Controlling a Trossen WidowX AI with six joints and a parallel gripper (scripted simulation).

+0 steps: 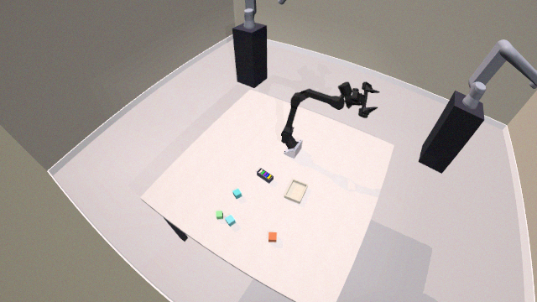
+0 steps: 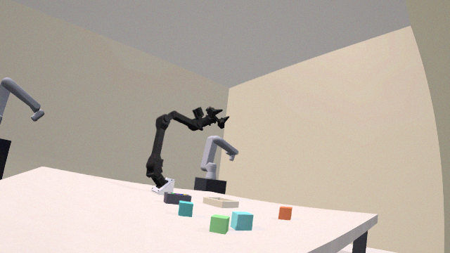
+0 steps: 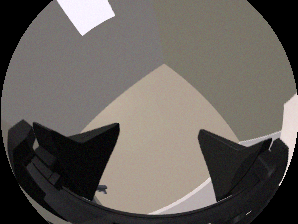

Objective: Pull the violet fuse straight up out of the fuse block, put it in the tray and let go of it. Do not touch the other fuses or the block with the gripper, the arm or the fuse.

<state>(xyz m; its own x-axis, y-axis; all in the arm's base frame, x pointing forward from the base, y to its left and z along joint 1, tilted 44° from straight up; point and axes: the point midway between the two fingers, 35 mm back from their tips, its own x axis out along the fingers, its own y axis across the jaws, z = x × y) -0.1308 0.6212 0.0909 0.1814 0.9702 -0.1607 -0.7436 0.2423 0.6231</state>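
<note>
Now: the violet fuse 39 cm ahead of my gripper tip, 44 cm to the right of it and 55 cm below it. The rest, counted from my gripper tip: beige tray 37 cm ahead, 22 cm to the right, 57 cm below; then blue fuse 39 cm ahead, 42 cm to the right, 55 cm below; then yellow fuse 39 cm ahead, 41 cm to the right, 55 cm below.
</note>
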